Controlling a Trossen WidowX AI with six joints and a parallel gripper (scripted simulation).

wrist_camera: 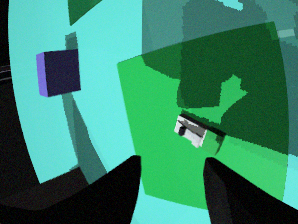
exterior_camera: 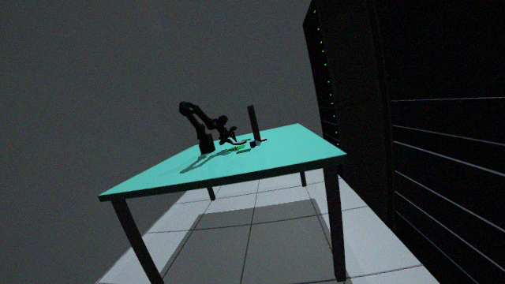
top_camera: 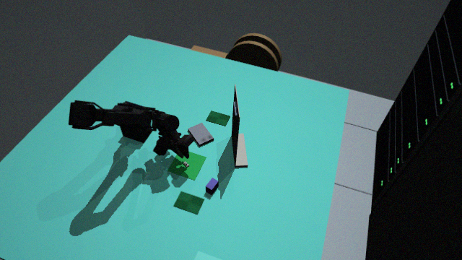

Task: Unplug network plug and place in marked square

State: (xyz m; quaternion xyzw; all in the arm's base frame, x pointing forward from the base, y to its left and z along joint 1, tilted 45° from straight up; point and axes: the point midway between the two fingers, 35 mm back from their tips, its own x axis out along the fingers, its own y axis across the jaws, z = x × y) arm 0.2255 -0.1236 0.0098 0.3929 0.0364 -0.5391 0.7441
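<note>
Now: gripper tip 3 cm above the network plug and 1 cm to the left of it. Round my gripper tip: purple cube 13 cm ahead, 9 cm to the right, 2 cm below; grey pad 16 cm to the left, 3 cm below, 2 cm ahead; green marked square 4 cm below, 1 cm ahead.
</note>
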